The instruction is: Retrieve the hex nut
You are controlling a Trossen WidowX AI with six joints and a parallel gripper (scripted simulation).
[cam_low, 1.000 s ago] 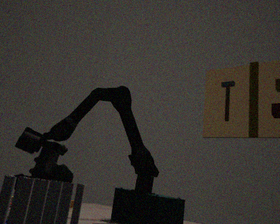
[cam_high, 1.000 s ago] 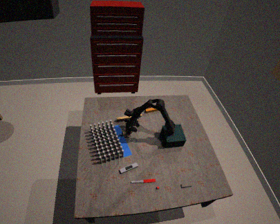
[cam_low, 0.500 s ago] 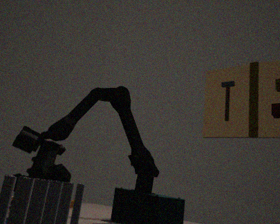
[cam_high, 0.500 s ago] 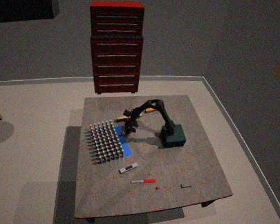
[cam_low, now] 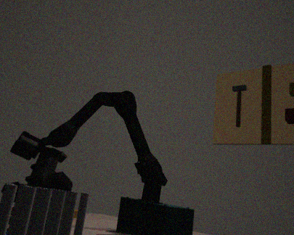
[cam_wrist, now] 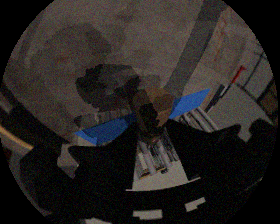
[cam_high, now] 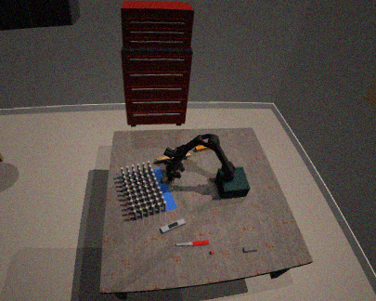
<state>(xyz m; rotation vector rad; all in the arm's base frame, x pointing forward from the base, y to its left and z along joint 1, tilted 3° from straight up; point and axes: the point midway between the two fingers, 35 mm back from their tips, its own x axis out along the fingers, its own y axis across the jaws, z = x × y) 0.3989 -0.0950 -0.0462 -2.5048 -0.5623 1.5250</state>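
Now: the blue taped strip 4 cm ahead of my gripper tip, 5 cm to the left of it and 4 cm below it. From my gripper tip the other things lie so: red-handled tool (11 cm behind, 31 cm to the right, 3 cm below); orange block (37 cm behind, 32 cm to the right, 2 cm below); hook tool (10 cm ahead, 3 cm to the left).
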